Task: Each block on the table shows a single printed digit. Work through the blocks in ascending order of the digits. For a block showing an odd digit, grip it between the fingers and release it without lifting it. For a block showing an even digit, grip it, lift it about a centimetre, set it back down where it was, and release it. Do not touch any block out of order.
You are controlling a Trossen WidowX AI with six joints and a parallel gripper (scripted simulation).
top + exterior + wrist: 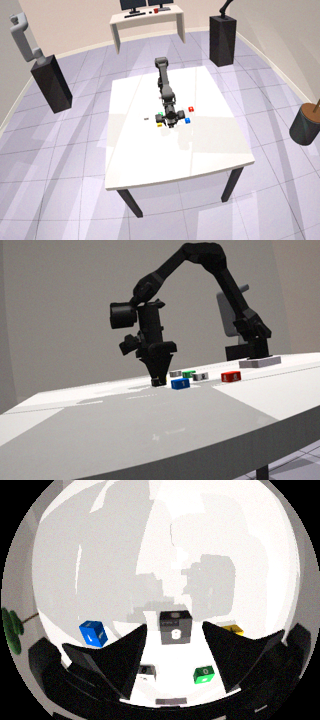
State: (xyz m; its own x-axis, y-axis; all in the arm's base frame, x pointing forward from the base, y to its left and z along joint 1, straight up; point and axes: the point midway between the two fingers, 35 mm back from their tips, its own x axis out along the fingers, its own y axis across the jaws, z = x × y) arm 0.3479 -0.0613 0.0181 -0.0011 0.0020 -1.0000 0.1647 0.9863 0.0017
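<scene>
Now: gripper tip right at the black block. Round my gripper tip: yellow block (7 cm to the right, 4 cm behind); white-grey block (9 cm behind, 6 cm to the left); blue block (12 cm to the left).
</scene>
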